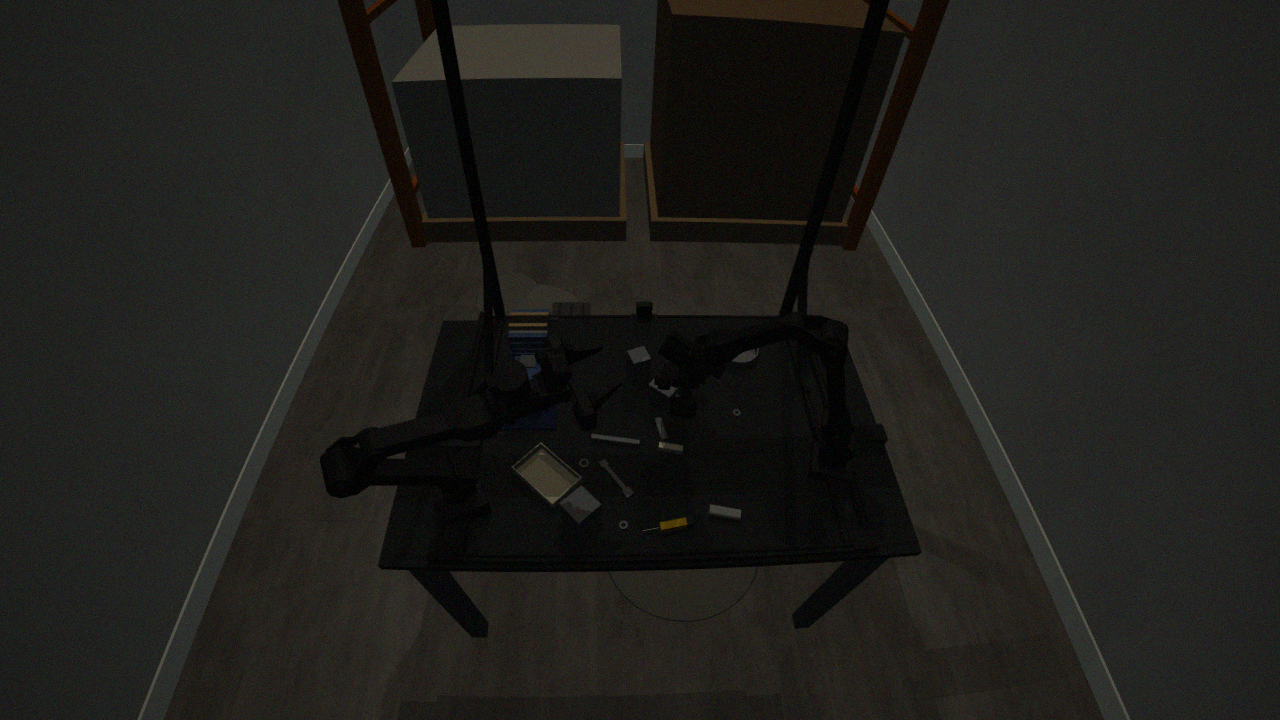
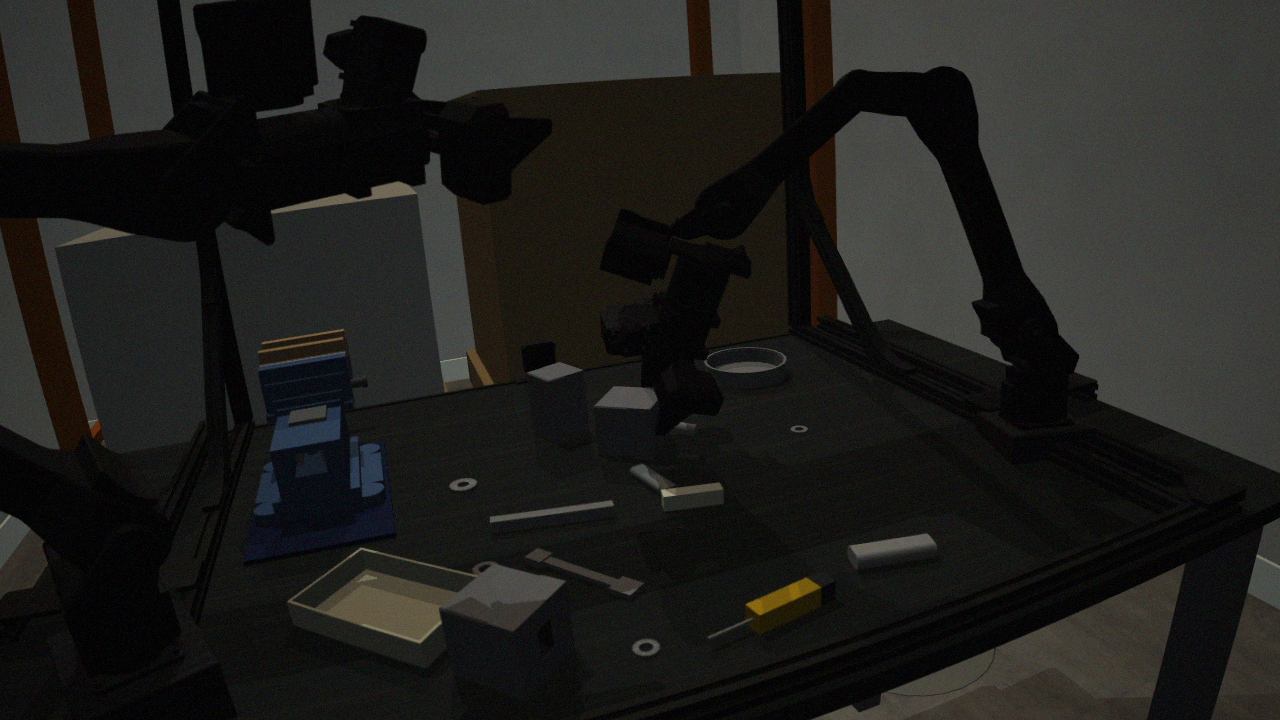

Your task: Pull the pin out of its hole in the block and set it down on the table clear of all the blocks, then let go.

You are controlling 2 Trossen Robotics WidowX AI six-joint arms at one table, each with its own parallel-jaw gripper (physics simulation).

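Frame: origin at the left arm's base, x right, y ahead, z up, level; metres.
Where they show: left gripper, fingertip midpoint: [image 1: 674,389]; right gripper, fingertip midpoint: [image 1: 612,364] [image 2: 516,118]; left arm's base at its link origin: [image 1: 832,459] [image 2: 1035,419]; right arm's base at its link origin: [image 1: 459,491] [image 2: 128,650].
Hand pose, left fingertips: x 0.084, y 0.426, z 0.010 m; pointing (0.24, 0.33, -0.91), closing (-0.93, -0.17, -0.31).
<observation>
Things, the pixels of their top centre, and the offset from my left fingertips.
- pin at its top centre: [image 2: 668,418] dx -0.017, dy -0.019, dz -0.001 m
- taller grey block at its top centre: [image 2: 554,371] [image 1: 639,354] dx +0.051, dy +0.112, dz +0.043 m
- third grey block at its top centre: [image 2: 503,594] [image 1: 580,504] dx -0.387, dy +0.114, dz +0.023 m
- cream tray at its top centre: [image 2: 387,590] [image 1: 546,472] dx -0.320, dy +0.226, dz -0.014 m
- round dish at its top centre: [image 2: 745,359] [image 1: 738,347] dx +0.217, dy -0.137, dz -0.014 m
- white cylinder at its top centre: [image 2: 892,544] [image 1: 725,511] dx -0.286, dy -0.195, dz -0.023 m
- yellow screwdriver at its top centre: [image 2: 770,601] [image 1: 668,524] dx -0.357, dy -0.079, dz -0.019 m
A grey block [image 1: 663,388] [image 2: 624,428] stands at the middle back of the table. A short pale stub, apparently the pin [image 2: 684,428], shows low at the block's right side, partly hidden by my left fingers; how far it sits in the hole is hidden. My left gripper [image 1: 677,399] [image 2: 678,413] points down right beside this block and is shut on the pin, its fingers fairly wide apart. A taller grey block [image 1: 638,354] [image 2: 556,402] stands just left of it. My right gripper [image 1: 610,368] [image 2: 528,134] is open and empty, held high above the table's left half.
A third grey block [image 1: 580,505] [image 2: 505,617] stands by a cream tray [image 1: 519,480] [image 2: 358,634]. A blue fixture [image 2: 308,447] is at the left; a round dish [image 2: 747,377] at the back right. Bars, rings, a white cylinder [image 1: 725,512] [image 2: 892,551] and a yellow screwdriver [image 1: 673,523] [image 2: 783,605] lie about.
</observation>
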